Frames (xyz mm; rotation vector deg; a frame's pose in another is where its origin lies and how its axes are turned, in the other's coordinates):
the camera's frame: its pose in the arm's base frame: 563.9 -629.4 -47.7 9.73 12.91 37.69
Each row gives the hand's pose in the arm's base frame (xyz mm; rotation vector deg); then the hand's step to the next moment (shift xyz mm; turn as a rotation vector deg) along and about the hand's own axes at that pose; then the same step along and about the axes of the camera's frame.
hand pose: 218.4 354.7 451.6 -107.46 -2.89 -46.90
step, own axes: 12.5 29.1 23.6 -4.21 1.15 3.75
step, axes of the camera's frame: 30.0 -22.5 -12.4 2.42 2.64 -4.51
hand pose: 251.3 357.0 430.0 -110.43 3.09 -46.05
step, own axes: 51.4 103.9 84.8 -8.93 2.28 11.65
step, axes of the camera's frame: 100.9 -90.4 -47.8 8.66 6.55 -10.14
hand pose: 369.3 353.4 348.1 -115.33 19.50 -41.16
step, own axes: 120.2 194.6 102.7 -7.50 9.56 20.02
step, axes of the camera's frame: 96.8 -205.5 -106.1 15.88 1.65 -17.14
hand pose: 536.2 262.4 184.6 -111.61 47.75 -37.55
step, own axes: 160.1 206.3 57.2 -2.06 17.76 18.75
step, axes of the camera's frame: -13.9 -223.4 -146.2 11.98 -5.94 -22.19
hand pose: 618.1 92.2 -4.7 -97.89 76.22 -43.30
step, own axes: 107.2 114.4 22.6 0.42 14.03 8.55
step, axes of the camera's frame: -56.0 -107.3 -102.2 3.20 -3.97 -15.63
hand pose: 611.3 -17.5 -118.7 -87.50 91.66 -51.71
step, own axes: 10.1 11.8 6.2 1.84 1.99 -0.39
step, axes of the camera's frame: -4.2 -10.3 -12.5 -1.87 -0.94 -1.77
